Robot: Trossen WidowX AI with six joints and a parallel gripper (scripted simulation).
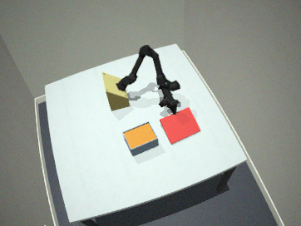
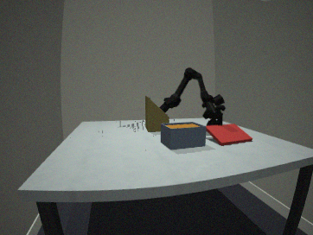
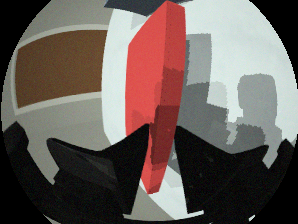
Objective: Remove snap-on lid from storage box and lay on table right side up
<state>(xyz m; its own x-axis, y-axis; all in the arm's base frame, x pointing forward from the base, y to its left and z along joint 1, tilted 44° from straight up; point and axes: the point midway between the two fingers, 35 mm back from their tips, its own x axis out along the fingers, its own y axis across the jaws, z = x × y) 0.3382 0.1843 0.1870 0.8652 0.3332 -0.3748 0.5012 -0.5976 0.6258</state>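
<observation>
The red lid is 8 cm ahead of my gripper tip and 2 cm below it. The rest, counted from my gripper tip: grey-blue storage box 29 cm to the right, 6 cm ahead, 1 cm below.
</observation>
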